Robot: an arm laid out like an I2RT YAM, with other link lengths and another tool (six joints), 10 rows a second.
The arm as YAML. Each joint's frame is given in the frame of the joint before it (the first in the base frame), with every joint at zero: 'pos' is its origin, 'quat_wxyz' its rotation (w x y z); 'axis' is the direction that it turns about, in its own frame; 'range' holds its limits. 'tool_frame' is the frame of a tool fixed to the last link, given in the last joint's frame.
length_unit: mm
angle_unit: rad
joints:
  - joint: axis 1
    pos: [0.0, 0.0, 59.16]
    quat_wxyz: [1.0, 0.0, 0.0, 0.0]
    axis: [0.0, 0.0, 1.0]
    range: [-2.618, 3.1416]
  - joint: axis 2
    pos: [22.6, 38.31, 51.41]
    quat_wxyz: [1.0, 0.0, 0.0, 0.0]
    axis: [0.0, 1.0, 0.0]
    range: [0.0, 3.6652]
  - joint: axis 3
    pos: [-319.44, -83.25, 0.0]
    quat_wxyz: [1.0, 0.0, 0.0, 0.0]
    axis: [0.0, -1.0, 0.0]
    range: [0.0, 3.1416]
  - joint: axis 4
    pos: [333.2, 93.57, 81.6]
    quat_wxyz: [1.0, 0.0, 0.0, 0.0]
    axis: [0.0, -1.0, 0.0]
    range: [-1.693, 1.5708]
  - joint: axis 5
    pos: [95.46, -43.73, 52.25]
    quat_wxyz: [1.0, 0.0, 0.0, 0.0]
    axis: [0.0, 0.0, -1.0]
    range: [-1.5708, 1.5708]
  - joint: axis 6
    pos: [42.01, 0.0, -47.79]
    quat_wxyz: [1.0, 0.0, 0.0, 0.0]
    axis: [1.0, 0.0, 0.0]
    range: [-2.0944, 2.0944]
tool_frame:
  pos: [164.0, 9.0, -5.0]
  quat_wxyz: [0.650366, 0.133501, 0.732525, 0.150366]
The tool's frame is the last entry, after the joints.
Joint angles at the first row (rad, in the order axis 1, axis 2, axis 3, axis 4, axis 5, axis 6):
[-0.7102, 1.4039, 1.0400, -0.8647, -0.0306, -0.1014]
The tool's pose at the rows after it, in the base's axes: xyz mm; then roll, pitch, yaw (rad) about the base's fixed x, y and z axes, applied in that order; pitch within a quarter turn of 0, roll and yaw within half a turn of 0:
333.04 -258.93 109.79 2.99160 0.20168 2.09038
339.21 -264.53 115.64 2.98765 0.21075 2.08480
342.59 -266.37 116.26 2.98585 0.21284 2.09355
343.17 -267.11 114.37 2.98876 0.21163 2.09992
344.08 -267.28 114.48 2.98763 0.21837 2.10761
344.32 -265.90 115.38 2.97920 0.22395 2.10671
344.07 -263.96 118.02 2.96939 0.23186 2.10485
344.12 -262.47 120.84 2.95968 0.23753 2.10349
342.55 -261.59 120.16 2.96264 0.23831 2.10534
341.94 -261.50 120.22 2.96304 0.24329 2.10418
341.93 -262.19 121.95 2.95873 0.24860 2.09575
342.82 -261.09 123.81 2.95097 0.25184 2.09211
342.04 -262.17 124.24 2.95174 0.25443 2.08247
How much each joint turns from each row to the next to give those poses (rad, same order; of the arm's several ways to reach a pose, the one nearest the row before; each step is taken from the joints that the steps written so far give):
[0.0000, 0.0246, 0.0491, -0.0149, -0.0047, 0.0374]
[-0.0001, 0.0161, 0.0281, -0.0021, 0.0011, 0.0046]
[0.0000, 0.0101, 0.0100, 0.0024, -0.0041, -0.0081]
[-0.0003, 0.0056, 0.0003, 0.0030, 0.0000, -0.0066]
[0.0004, -0.0028, -0.0042, 0.0079, -0.0017, -0.0074]
[-0.0001, -0.0093, -0.0085, 0.0071, -0.0060, 0.0012]
[0.0001, -0.0144, -0.0088, 0.0050, -0.0061, 0.0022]
[-0.0008, -0.0110, -0.0044, 0.0019, -0.0072, 0.0012]
[0.0004, -0.0052, -0.0062, 0.0007, 0.0024, -0.0019]
[0.0004, -0.0057, -0.0062, 0.0051, 0.0025, 0.0007]
[-0.0012, -0.0051, -0.0016, 0.0033, 0.0004, 0.0067]
[0.0012, -0.0055, -0.0015, 0.0018, -0.0044, 0.0050]
[-0.0008, -0.0024, -0.0015, 0.0017, 0.0050, 0.0077]

